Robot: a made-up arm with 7 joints.
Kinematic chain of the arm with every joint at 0, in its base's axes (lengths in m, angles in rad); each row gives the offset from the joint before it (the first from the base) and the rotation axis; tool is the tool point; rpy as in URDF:
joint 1: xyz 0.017 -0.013 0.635 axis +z
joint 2: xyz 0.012 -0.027 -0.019 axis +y
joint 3: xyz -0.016 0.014 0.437 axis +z
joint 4: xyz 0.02 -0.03 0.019 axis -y
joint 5: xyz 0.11 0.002 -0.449 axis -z
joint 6: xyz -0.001 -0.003 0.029 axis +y
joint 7: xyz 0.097 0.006 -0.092 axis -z
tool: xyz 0.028 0 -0.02 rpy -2.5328 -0.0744 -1.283
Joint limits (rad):
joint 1: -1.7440..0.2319
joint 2: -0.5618..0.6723
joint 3: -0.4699..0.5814
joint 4: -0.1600..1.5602
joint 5: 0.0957..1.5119
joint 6: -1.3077..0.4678
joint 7: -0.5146..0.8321
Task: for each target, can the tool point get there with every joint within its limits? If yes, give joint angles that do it. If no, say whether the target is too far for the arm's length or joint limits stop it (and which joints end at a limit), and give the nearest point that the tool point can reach.
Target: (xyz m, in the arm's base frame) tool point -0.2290 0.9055 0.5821
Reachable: no: joint limits stop it (at a limit: joint 1, joint 2, joint 3, joint 4, joint 5) | nearest point -0.1170 0.0958 0.5700 | short by 0.818 m
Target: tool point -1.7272 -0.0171 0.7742
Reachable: no: too far | nearest point -0.4582 -0.3825 0.8506 | short by 1.323 m
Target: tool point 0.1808 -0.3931 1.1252
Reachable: yes | joints -0.9916 -0.2536 0.2434 1.1573 1.3183 -0.4952 0.6944
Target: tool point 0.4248 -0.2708 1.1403
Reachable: yes | joints -0.0176 0.0629 -0.1563 1.3715 1.2521 -1.0455 -0.2412
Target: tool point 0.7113 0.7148 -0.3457
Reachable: no: too far | nearest point 0.4667 0.3121 0.4530 | short by 0.927 m
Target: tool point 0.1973 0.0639 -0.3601
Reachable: no: joint limits stop it (at a limit: joint 1, joint 2, joint 6) | nearest point 0.2597 0.0531 0.3707 | short by 0.734 m
